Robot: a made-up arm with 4 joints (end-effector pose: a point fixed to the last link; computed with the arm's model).
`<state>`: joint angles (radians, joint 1 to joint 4).
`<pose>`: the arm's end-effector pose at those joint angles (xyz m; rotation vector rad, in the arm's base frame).
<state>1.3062 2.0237 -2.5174 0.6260</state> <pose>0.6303 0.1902 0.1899 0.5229 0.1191 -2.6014</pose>
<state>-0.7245 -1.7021 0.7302 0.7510</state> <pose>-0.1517 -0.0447 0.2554 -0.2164 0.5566 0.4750</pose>
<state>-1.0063 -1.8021 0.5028 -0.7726</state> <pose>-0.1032 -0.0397 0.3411 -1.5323 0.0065 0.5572</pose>
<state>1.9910 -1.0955 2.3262 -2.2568</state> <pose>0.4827 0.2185 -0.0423 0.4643 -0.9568 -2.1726</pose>
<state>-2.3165 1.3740 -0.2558 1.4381</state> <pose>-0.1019 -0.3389 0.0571 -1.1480 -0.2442 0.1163</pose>
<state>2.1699 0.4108 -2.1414 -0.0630</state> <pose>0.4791 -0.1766 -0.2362 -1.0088 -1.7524 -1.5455</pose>
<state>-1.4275 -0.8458 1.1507 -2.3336</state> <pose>0.0275 -0.3061 0.2334 -1.5338 -1.2867 0.1462</pose>
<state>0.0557 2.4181 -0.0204 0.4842</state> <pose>-0.1639 -0.0099 0.3133 2.8465 0.0237 -0.0173</pose>
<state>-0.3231 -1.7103 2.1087 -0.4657</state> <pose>0.4489 0.0039 0.4437 -1.0497 1.0280 2.0711</pose>
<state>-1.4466 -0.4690 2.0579 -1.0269</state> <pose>0.4544 -0.1656 0.0361 -0.0306 -1.7343 1.1081</pose>
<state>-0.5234 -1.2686 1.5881 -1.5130</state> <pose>0.2680 -0.1040 0.4991 -1.6824 -0.7092 1.7557</pose>
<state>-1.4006 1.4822 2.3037 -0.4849</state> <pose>0.5121 0.2590 0.1895 1.0902 -2.6110 -0.2964</pose>
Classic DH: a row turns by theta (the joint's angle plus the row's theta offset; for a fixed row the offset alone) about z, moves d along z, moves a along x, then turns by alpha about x. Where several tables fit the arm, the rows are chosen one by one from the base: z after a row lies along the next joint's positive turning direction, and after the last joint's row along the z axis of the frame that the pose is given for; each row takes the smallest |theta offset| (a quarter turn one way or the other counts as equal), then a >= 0, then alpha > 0; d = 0 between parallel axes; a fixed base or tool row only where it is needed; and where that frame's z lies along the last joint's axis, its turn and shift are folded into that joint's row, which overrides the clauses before.
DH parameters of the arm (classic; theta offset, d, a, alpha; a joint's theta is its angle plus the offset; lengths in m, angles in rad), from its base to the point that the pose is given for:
base (fixed): -1.5708 0.174 0 1.5708
joint 1: 0.3353 0 -0.0699 3.1416
joint 2: 0.3353 0.236 -0.063 1.5708
joint 3: 0 0.063 -0.094 -1.5708
joint 4: 0 -0.402 0.056 1.5708
tool (fixed): 1.5708 -0.116 0 0

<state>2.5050 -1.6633 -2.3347 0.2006</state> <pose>0.5590 -0.1744 0.4507 1.0287 2.1511 -1.5152</pose>
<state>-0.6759 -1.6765 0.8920 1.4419</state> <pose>-0.1735 -0.0069 0.2970 0.4115 0.8445 0.3078</pose>
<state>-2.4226 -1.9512 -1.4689 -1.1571</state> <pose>0.1606 0.3440 0.5037 -0.5560 1.0860 -1.0251</pose>
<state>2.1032 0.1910 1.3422 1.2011</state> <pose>-0.0323 0.0135 0.4100 -0.5994 1.3670 0.0193</pose>
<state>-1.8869 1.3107 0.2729 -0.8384</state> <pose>-0.1431 0.0767 0.2210 2.3412 -0.3135 -0.1504</pose>
